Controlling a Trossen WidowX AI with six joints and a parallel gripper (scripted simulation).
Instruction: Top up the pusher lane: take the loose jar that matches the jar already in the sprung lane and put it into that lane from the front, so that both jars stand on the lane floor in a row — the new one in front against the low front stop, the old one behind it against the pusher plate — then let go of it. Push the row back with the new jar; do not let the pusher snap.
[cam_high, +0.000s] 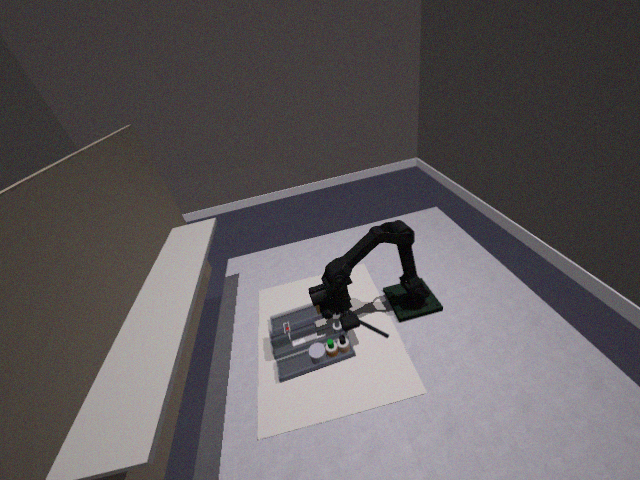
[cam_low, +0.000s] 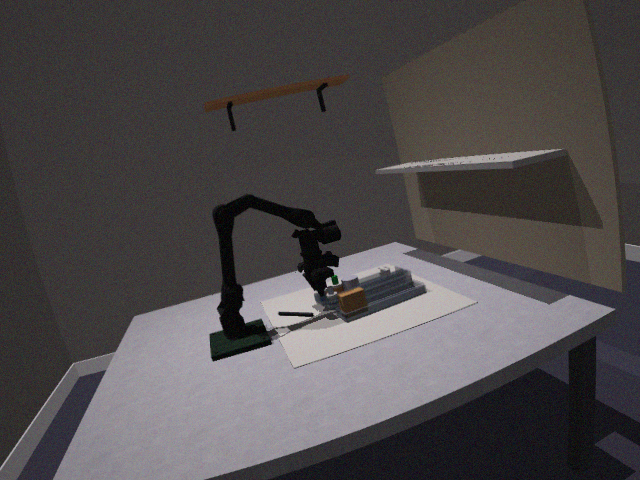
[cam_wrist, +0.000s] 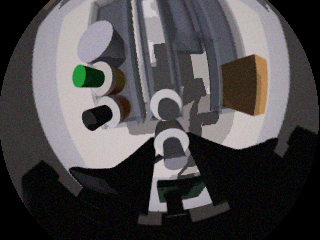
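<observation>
The black rod is 80 mm behind my gripper tip, 40 mm to the left of it and 50 mm below it. From my gripper tip the other things lie so: grey lane rack 180 mm ahead, 40 mm to the right, 30 mm below; orange box 40 mm ahead, 130 mm to the right, 20 mm below.
</observation>
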